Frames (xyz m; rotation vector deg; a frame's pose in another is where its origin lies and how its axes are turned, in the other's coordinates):
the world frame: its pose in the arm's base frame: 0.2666 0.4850 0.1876 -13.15 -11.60 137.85
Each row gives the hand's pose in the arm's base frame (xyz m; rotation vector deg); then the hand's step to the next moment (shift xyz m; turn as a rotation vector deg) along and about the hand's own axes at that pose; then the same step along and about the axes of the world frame.
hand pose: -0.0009 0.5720 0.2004 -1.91 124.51 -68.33
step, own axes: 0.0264 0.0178 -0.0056 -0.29 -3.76 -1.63
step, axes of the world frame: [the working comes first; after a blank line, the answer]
step, axes of the arm's base frame: -0.0190 0.0062 -0.0254 -1.70 -0.89 3.63

0.0210 0.0128 -0.0210 0.26 1.00 3.98
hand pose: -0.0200 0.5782 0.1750 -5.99 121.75 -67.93
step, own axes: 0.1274 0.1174 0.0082 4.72 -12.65 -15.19
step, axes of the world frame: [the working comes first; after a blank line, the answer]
step, axes of the arm's base frame: -0.0622 0.0135 -0.1613 -15.90 1.80 12.54

0.0727 0.0631 -0.1443 11.56 6.19 15.52
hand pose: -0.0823 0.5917 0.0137 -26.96 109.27 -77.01
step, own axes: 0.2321 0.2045 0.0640 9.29 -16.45 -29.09
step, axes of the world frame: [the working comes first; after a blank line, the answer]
step, axes of the arm's base frame: -0.0808 -0.1167 -0.2822 -29.70 6.27 16.79

0.0131 0.1966 -0.2469 24.26 10.80 22.32
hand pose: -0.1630 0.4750 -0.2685 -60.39 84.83 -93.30
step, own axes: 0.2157 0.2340 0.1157 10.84 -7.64 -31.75
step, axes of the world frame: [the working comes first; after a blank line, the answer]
step, axes of the arm's base frame: 0.0029 -0.2698 -0.2046 -33.04 5.02 8.17

-0.1591 0.2408 -0.1771 26.85 15.64 14.78
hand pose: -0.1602 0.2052 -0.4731 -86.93 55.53 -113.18
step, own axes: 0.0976 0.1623 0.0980 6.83 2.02 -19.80
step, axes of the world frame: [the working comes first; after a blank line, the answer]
step, axes of the arm's base frame: 0.0573 -0.1996 -0.0486 -21.00 -1.28 -0.04

-0.1697 0.1216 -0.0432 14.67 14.35 4.68
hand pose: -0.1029 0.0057 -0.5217 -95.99 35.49 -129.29
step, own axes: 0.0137 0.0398 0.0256 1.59 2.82 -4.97
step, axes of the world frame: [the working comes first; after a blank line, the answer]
step, axes of the arm's base frame: 0.0186 -0.0456 -0.0015 -5.33 -2.29 -1.23

-0.0439 0.0223 -0.0018 2.55 5.35 0.16
